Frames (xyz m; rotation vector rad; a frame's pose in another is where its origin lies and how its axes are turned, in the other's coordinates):
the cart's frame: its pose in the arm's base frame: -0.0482 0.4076 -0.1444 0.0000 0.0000 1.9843
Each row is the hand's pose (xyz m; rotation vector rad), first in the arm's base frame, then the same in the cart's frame.
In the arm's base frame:
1: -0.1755 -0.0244 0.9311 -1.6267 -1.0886 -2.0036
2: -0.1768 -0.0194 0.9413 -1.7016 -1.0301 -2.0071
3: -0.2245 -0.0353 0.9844 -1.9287 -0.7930 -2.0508
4: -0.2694 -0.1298 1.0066 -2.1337 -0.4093 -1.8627
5: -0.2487 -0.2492 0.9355 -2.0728 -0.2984 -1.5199
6: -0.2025 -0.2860 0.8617 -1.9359 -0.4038 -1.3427
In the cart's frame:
1: -0.3444 0.2902 1.0755 1.5342 -0.6530 1.2769
2: -0.3393 0.2893 1.0857 1.5146 -0.7275 1.2454
3: -0.3347 0.3394 1.1288 1.3979 -0.9606 1.1290
4: -0.4032 0.4185 1.1510 1.2838 -1.3288 1.1533
5: -0.5209 0.4475 1.0799 1.3493 -1.5334 1.4115
6: -0.5731 0.4200 1.0061 1.4902 -1.4935 1.6254

